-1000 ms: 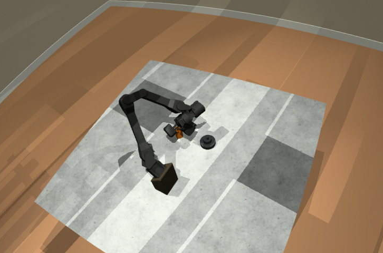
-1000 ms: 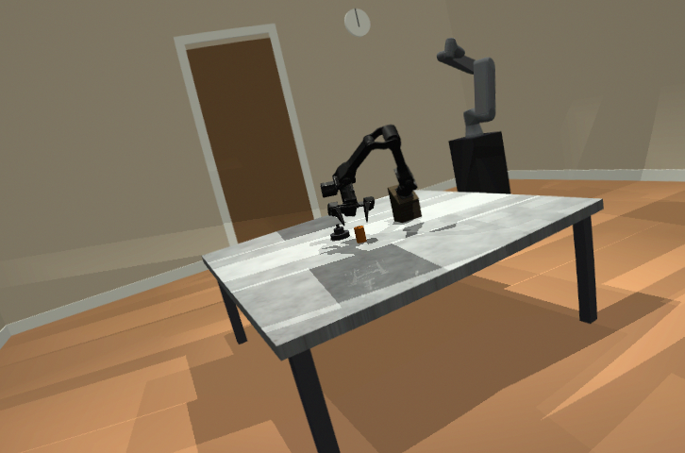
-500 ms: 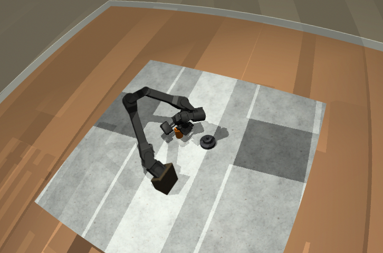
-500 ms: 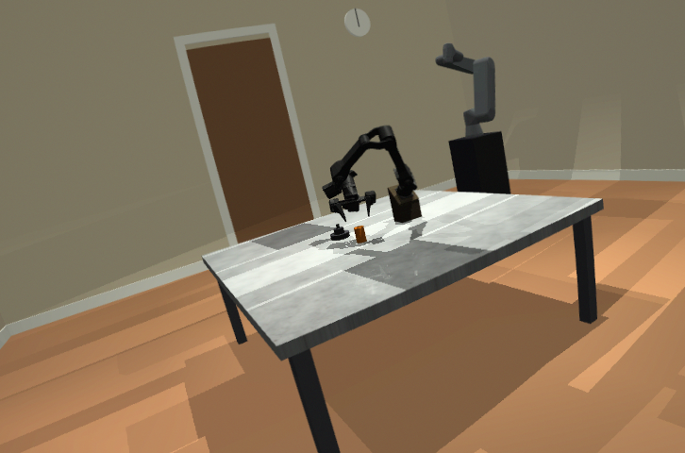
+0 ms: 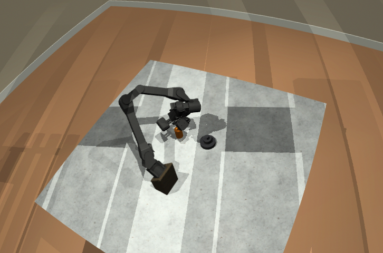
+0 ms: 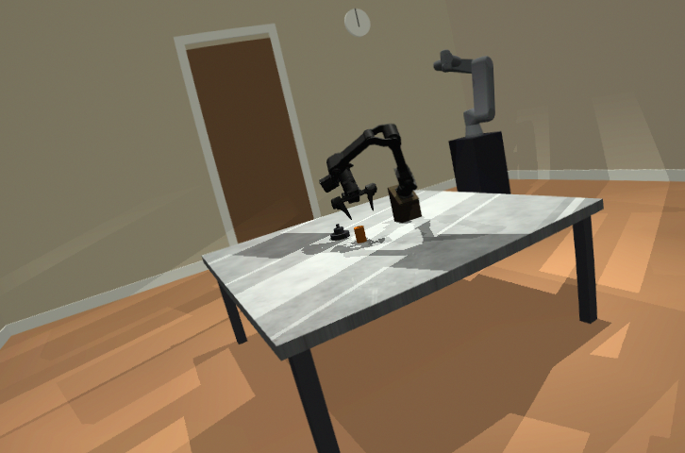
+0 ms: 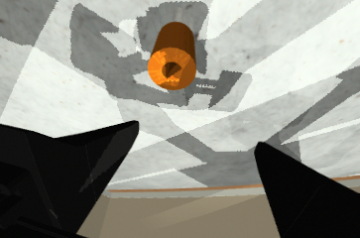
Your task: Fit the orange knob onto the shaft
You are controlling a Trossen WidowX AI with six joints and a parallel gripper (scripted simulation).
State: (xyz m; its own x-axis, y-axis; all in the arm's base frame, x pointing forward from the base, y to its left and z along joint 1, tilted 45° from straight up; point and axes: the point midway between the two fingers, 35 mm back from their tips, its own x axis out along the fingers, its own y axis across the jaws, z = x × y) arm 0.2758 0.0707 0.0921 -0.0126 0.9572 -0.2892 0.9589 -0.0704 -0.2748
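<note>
My gripper tip is 20 mm short of the orange knob, 30 mm to the left of it and 80 mm above it. Round my gripper tip: pedestal: 40 mm ahead, 200 mm to the right, 80 mm below.
</note>
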